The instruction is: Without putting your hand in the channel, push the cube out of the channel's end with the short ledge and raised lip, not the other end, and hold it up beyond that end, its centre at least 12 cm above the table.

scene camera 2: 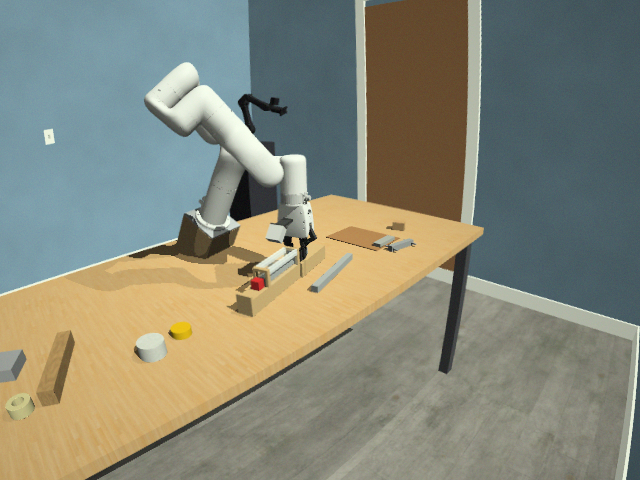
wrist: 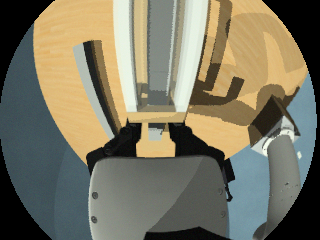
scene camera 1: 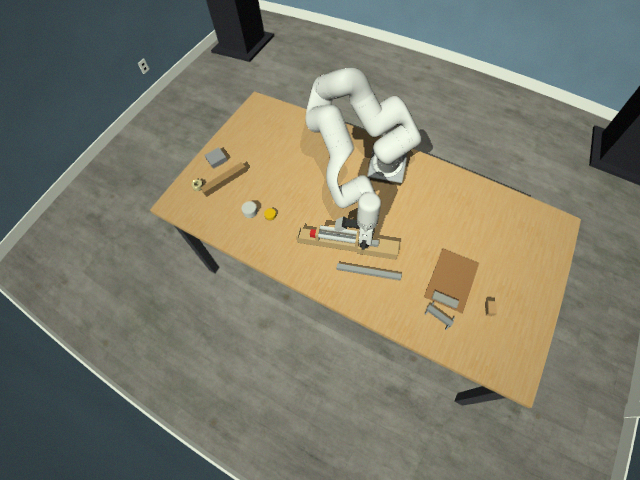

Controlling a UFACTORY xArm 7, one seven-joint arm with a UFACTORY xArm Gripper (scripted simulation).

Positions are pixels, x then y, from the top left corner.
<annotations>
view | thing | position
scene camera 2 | gripper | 296,257
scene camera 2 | wooden beam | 50,388
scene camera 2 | brown mat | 368,239
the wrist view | gripper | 155,108
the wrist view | long grey bar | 83,55
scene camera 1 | brown mat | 453,276
</annotations>
